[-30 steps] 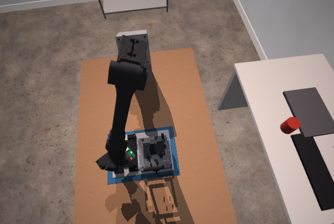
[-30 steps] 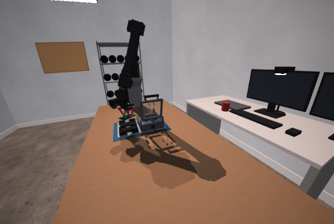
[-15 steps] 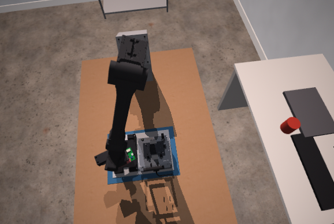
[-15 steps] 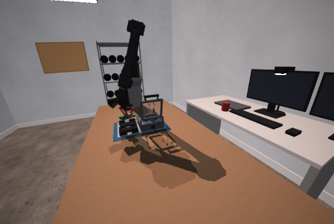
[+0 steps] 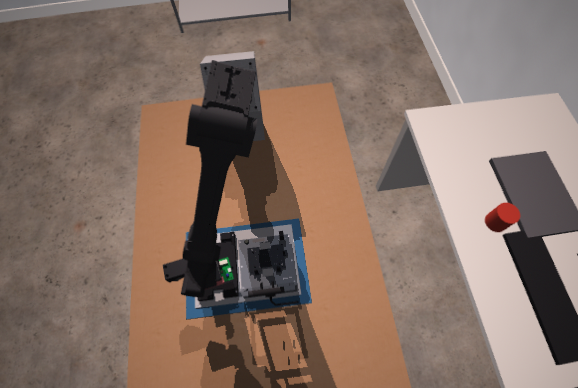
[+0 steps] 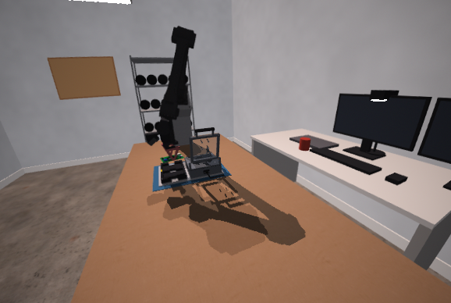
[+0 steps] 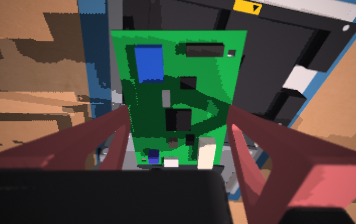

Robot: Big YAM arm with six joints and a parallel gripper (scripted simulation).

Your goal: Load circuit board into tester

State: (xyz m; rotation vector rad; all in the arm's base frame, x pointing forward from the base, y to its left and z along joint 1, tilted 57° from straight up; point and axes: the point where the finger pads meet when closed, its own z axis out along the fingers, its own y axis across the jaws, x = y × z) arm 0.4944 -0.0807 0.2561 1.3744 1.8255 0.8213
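Now: the green circuit board right at my hand. The rest, counted from my hand: clear lid 60 mm ahead, 170 mm to the left, 60 mm above.
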